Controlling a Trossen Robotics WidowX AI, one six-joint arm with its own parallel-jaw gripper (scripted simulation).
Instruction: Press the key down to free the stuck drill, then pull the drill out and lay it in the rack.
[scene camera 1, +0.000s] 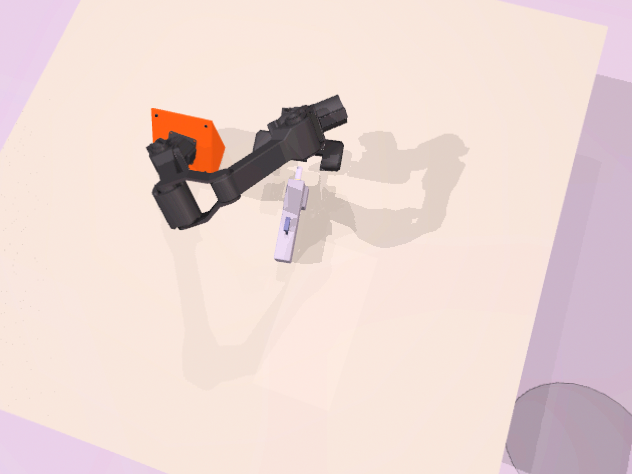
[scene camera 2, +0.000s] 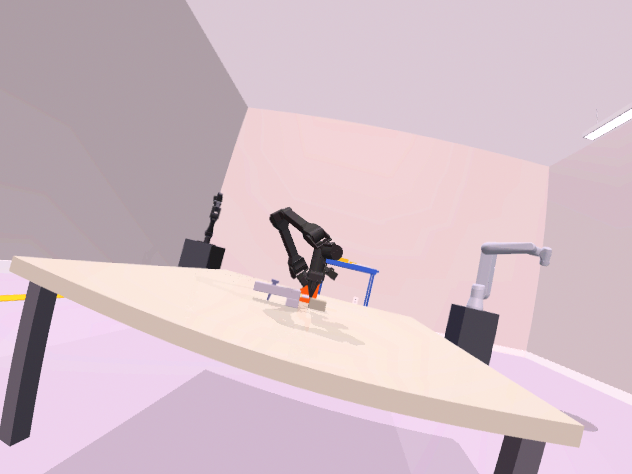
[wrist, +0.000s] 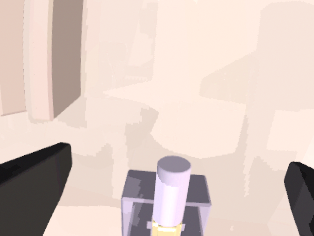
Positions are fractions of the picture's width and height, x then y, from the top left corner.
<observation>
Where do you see the gripper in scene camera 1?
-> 0.48, 0.35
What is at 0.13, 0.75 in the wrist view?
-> The gripper.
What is the gripper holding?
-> Nothing.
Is the gripper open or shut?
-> Open.
</observation>
